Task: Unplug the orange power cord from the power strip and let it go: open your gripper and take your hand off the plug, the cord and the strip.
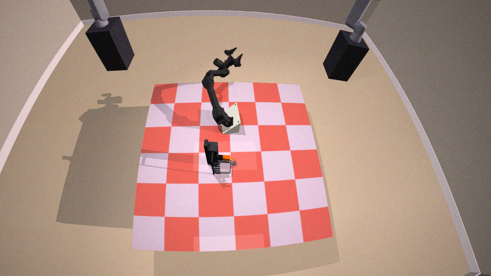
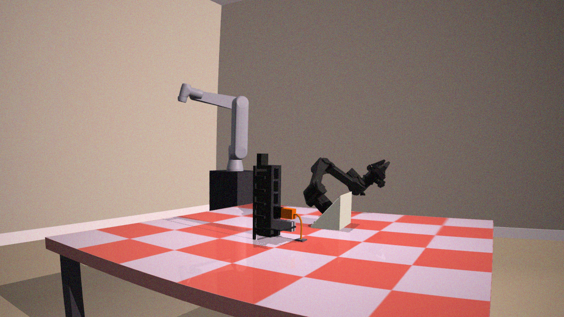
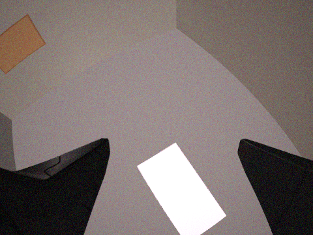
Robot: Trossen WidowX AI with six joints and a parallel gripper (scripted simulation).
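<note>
Now: gripper tip 85 cm short of the orange plug, 9 cm to the left of it and 16 cm above it. The rest, counted from my gripper tip: black power strip: 84 cm ahead, 16 cm to the right, 13 cm below.
</note>
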